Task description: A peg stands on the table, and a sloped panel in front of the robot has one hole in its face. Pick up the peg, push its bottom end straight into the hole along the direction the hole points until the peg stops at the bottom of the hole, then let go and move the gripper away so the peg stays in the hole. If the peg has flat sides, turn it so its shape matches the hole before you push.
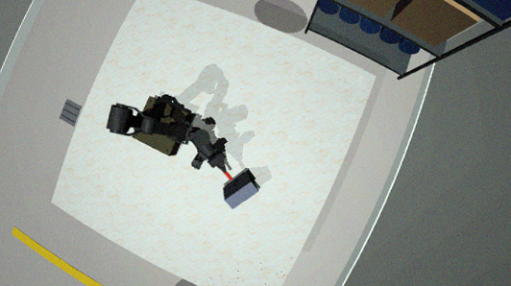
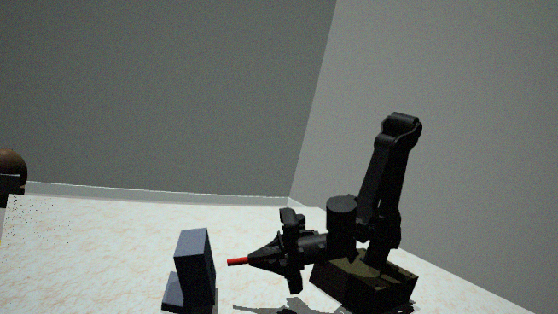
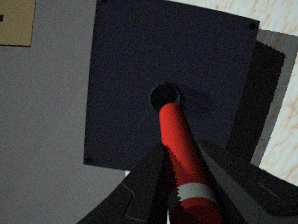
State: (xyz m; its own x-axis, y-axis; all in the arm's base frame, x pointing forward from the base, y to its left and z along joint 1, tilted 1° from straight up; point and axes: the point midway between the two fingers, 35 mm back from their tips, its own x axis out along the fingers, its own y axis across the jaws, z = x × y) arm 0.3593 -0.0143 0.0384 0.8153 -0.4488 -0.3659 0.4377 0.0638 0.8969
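Right now my gripper tip is 8 cm short of the sloped panel, 5 cm to the left of it and 3 cm above it. The rest, counted from my gripper tip: red peg: 1 cm behind, 1 cm to the left, 1 cm above.
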